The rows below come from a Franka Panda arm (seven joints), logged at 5 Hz.
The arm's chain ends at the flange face. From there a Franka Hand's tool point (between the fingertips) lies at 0.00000 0.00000 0.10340 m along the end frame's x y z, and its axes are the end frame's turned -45 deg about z.
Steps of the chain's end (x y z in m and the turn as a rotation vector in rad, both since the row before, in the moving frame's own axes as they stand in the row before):
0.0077, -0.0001, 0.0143, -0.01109, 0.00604, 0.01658
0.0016, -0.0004, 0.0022, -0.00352, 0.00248, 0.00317
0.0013, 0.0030, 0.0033, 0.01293, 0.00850, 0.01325
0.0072, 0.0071, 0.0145, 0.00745, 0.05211, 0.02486
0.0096, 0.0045, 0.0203, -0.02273, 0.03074, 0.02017
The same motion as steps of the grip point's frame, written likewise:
0.0051, 0.0066, 0.0143, -0.01211, -0.00357, 0.01658
0.0013, 0.0013, 0.0022, -0.00424, -0.00074, 0.00317
0.0004, 0.0027, 0.0033, 0.00313, 0.01515, 0.01325
0.0044, 0.0134, 0.0144, -0.03158, 0.04212, 0.02486
0.0042, 0.0139, 0.0202, -0.03781, 0.00566, 0.02017

